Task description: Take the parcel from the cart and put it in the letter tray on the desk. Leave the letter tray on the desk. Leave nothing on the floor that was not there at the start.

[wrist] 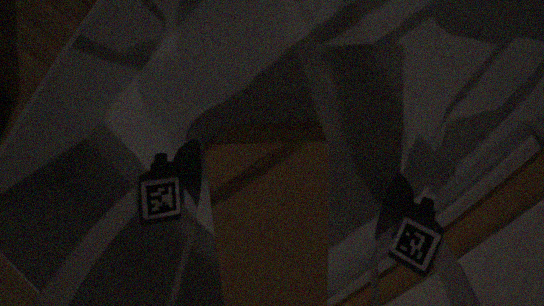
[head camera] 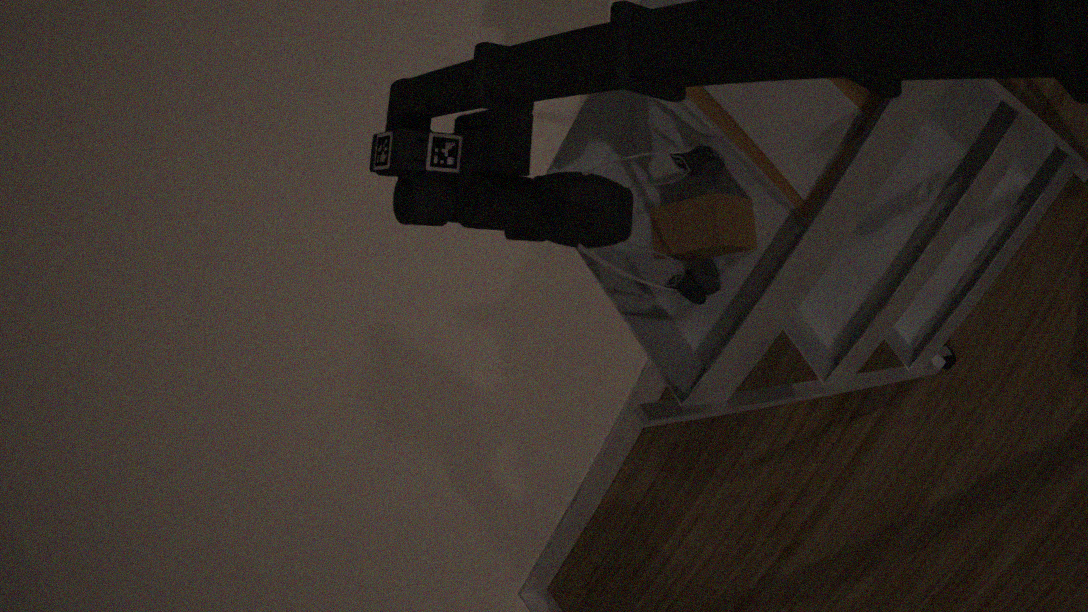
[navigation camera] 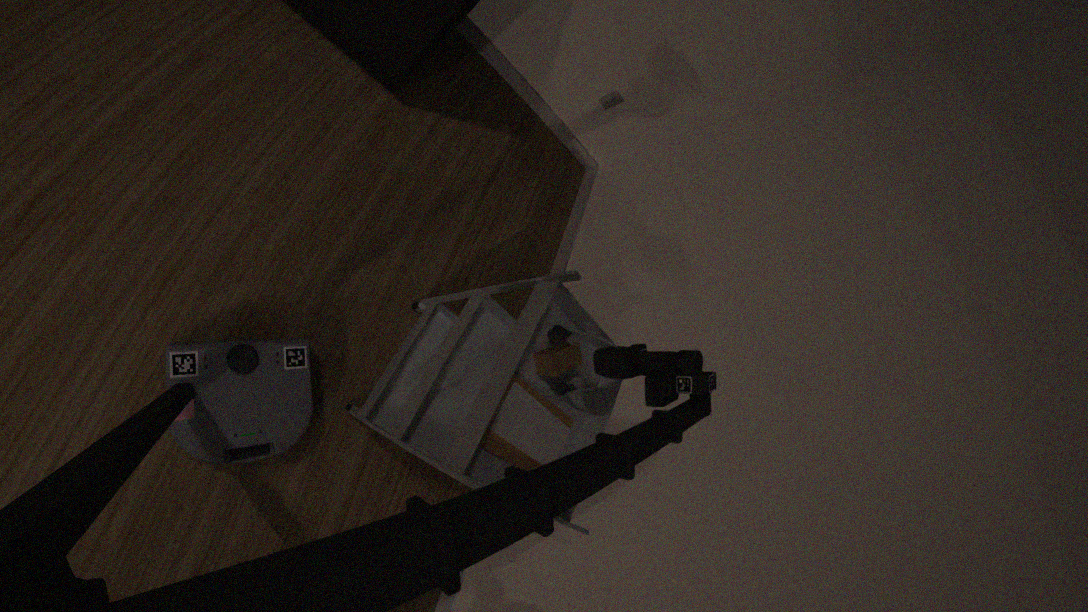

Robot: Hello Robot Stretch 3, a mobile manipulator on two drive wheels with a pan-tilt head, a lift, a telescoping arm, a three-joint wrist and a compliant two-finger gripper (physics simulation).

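Seen in the pictures: robot's base, origin of its link: (navigation camera: 243, 357).
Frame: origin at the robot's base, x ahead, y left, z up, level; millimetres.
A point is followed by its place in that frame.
Observation:
The parcel (head camera: 715, 232) {x -14, y -546, z 723 mm} (navigation camera: 556, 360) {x -17, y -551, z 723 mm} (wrist: 270, 225) {x -16, y -598, z 723 mm}, an orange-brown box, lies on the grey-white cart (head camera: 821, 243) {x -13, y -435, z 699 mm} (navigation camera: 505, 372) {x -27, y -424, z 709 mm}. My gripper (head camera: 701, 220) {x -23, y -599, z 663 mm} (navigation camera: 560, 362) {x -23, y -599, z 663 mm} (wrist: 291, 180) {x -23, y -599, z 663 mm} is partly open, with a finger on each side of the parcel. In the wrist view the left fingertip is very close to the parcel's left edge. A wider gap shows between the right fingertip and the parcel. Whether either finger touches it is unclear in the dim light. The letter tray and the desk do not show in these views.
A white panel with orange-brown edges (head camera: 791, 137) {x -114, y -491, z 676 mm} (navigation camera: 540, 411) {x -131, y -542, z 676 mm} (wrist: 505, 245) {x -164, y -585, z 676 mm} lies beside the parcel on the cart. My arm (head camera: 760, 45) {x -94, y -262, z 1016 mm} (navigation camera: 486, 517) {x -89, y -152, z 1018 mm} reaches over the cart. My base (navigation camera: 266, 403) {x -116, y -50, z 160 mm} stands on the wooden floor. A pale wall is behind the cart. A dark block (navigation camera: 380, 38) {x 1012, y -309, z 239 mm} is at the top.

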